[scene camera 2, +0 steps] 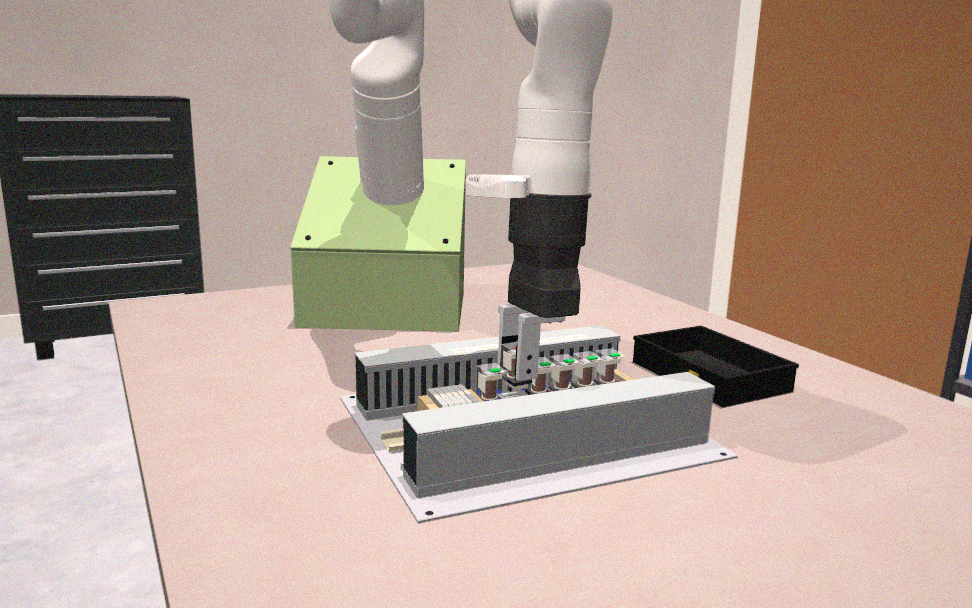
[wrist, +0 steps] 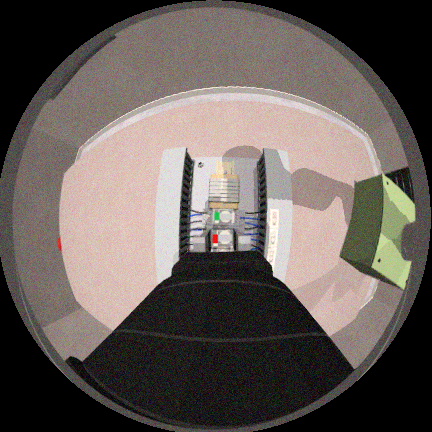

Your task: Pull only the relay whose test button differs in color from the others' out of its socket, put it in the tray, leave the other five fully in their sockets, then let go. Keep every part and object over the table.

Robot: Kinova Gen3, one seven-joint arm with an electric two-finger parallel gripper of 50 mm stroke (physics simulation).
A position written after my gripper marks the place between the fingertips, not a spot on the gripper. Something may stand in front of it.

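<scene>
My gripper (scene camera 2: 516, 373) is visible; it appears in the wrist view (wrist: 221, 236) as well.
</scene>
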